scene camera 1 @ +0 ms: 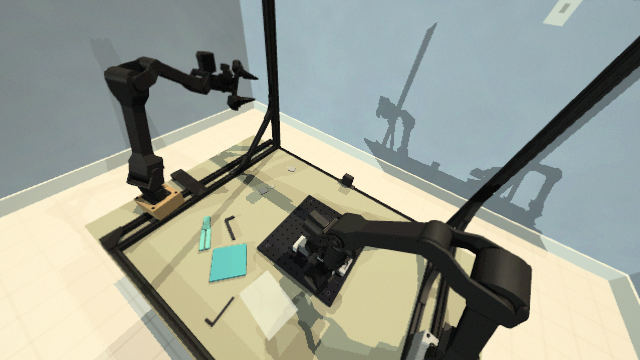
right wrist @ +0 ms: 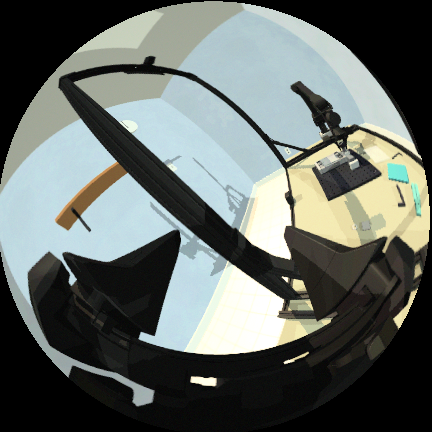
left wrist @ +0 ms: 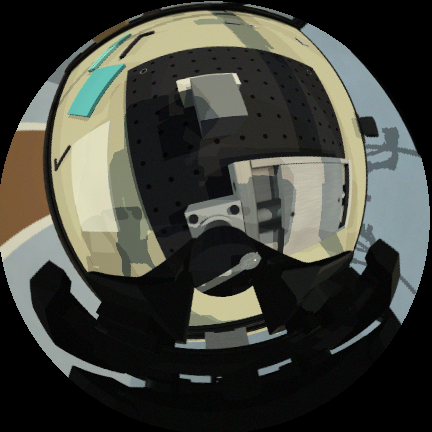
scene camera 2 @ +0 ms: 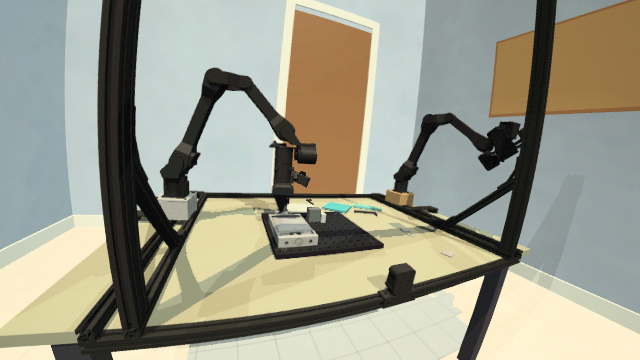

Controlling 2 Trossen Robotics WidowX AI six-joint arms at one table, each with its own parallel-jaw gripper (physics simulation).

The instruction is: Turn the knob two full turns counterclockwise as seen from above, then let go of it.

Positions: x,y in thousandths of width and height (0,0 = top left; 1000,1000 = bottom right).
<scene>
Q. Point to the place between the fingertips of my right gripper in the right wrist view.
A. At 543,541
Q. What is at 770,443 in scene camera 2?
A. My right gripper.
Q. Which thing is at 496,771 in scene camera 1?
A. My left gripper.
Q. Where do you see a sheet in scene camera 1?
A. At 423,851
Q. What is my right gripper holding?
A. Nothing.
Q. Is my right gripper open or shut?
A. Open.
</scene>
